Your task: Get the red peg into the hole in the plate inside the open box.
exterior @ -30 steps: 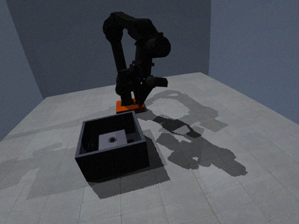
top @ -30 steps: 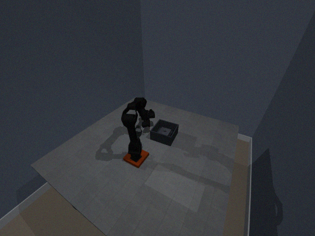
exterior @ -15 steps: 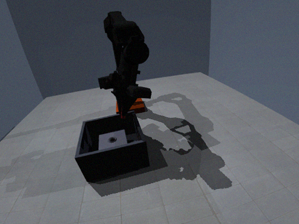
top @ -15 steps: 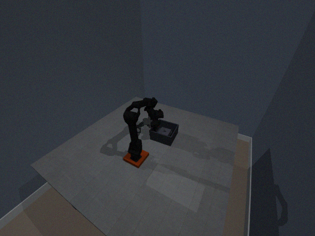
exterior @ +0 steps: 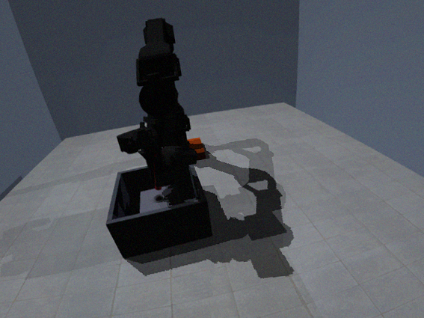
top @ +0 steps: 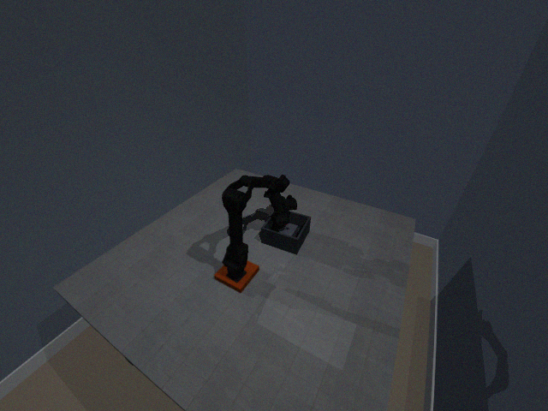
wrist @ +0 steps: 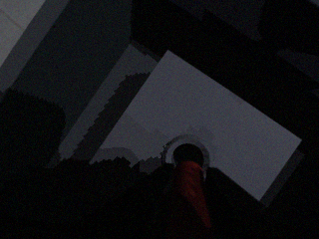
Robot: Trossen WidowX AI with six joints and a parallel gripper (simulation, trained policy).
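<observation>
Right now my gripper tip is 30 mm below the red peg, 10 mm to the right of it and 10 mm past it. Also, from my gripper tip: dark box 70 mm below; light grey plate 50 mm below.
</observation>
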